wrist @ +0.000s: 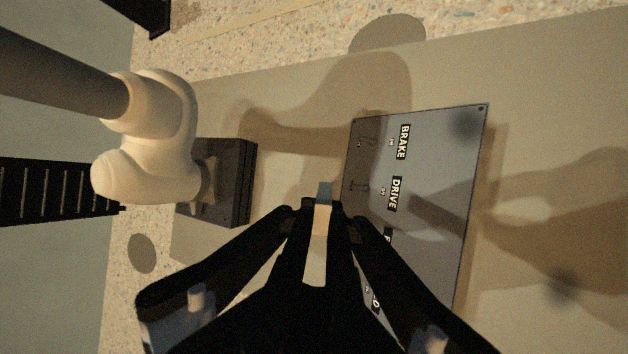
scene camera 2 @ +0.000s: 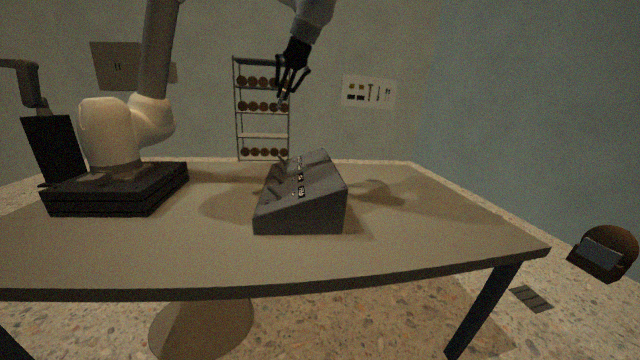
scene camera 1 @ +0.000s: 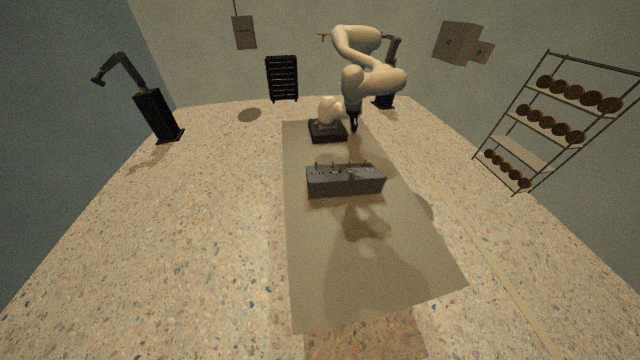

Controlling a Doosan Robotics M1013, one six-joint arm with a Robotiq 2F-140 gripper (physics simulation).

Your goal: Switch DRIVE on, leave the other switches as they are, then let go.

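Frame: origin at the arm's base, x ahead, y left, z up, level; metres.
Where they show: gripper, fingertip midpoint: [wrist: 324, 193] [scene camera 2: 278, 107] [scene camera 1: 353, 134]; arm's base at its link origin: [wrist: 202, 180] [scene camera 2: 119, 174] [scene camera 1: 326, 125].
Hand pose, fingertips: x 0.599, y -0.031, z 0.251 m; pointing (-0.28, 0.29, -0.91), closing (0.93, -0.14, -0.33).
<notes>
Things, the pixels of their top centre, and the offset from my fingertips. Level surfaces: height alone.
- BRAKE label at its top centre: [wrist: 403, 141] dx +0.109, dy +0.109, dz -0.228 m
- DRIVE label at its top centre: [wrist: 394, 193] dx +0.089, dy -0.009, dz -0.228 m
- small DRIVE lever at its top centre: [wrist: 357, 187] dx +0.007, dy +0.006, dz -0.216 m
- table at its surface level: dz -0.343 m
A grey sloped switch box [scene camera 1: 345, 187] [scene camera 2: 300, 220] [wrist: 430, 175] stands on the table. In the wrist view the BRAKE label [wrist: 403, 142] and the DRIVE label [wrist: 395, 193] are readable; the labels below are partly covered by the gripper. The small DRIVE lever [wrist: 359, 186] lies in shadow; which way it leans is too unclear to tell. My gripper [scene camera 1: 354, 129] [scene camera 2: 281, 101] [wrist: 324, 193] is shut and empty. It hangs well above the box, on the side toward the robot's base, and touches no lever.
The arm's dark base block [scene camera 1: 327, 134] [scene camera 2: 100, 202] [wrist: 240, 185] stands on the table [scene camera 1: 310, 260] [scene camera 2: 200, 260] behind the box. The arm's shadow falls across the box and table. A shelf rack [scene camera 1: 592, 62] stands off to the side, beyond the table.
</notes>
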